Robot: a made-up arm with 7 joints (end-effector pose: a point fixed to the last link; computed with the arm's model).
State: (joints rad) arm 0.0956 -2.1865 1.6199 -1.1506 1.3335 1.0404 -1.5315
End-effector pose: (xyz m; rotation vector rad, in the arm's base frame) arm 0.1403 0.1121 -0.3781 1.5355 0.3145 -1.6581
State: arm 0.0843 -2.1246 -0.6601 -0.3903 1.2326 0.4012 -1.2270
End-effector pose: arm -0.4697 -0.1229 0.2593 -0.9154 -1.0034 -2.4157
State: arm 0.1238 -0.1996 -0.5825 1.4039 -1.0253 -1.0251 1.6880
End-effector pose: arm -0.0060 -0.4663 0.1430 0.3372 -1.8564 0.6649
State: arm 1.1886 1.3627 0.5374 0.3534 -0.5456 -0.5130 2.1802
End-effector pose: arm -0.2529 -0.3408 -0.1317 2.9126 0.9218 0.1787
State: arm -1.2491 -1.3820 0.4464 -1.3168 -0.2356 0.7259 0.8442
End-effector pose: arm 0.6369 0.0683 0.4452 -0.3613 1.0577 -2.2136
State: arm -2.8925 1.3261 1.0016 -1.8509 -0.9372 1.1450 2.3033
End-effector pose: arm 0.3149 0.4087 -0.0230 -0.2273 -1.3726 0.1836
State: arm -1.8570 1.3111 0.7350 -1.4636 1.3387 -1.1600 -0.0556
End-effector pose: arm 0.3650 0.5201 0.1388 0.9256 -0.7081 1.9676
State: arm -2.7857 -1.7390 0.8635 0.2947 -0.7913 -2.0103 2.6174
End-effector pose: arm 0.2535 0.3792 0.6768 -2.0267 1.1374 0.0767
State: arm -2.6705 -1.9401 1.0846 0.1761 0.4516 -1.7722 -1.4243
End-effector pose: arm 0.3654 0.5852 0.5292 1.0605 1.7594 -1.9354
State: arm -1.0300 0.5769 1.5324 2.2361 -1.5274 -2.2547 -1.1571
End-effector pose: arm 0.4092 -0.2460 0.5673 -0.9593 1.6995 1.4390
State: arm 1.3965 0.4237 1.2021 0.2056 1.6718 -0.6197 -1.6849
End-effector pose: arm -0.1506 -0.6057 0.1672 -1.3159 0.4013 0.3951
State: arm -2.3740 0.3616 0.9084 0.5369 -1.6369 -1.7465 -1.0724
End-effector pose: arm 0.3092 0.0151 0.6922 2.1710 1.1625 -1.3533
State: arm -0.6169 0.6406 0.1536 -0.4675 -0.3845 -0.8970 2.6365
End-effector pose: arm 0.4279 0.3274 -0.0611 -1.1680 0.4220 -2.1184
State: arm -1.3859 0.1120 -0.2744 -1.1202 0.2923 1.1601 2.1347
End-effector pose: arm 0.3125 0.2842 0.7540 1.4518 -1.4804 -1.3748
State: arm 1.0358 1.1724 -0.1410 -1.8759 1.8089 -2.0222 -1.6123
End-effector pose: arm 0.1334 0.5925 0.1861 0.7649 0.5559 -2.4532
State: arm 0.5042 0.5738 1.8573 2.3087 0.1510 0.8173 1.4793
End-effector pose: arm 0.6335 0.1969 0.1139 -0.3062 2.3226 -1.2127
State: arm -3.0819 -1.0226 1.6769 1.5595 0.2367 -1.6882 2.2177
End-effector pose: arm 0.7257 -0.1072 0.1885 0.5402 -1.5316 1.5554
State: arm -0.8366 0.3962 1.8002 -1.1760 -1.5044 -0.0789 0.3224
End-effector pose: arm -0.0130 0.2335 0.0213 -1.9985 -0.5448 1.1274
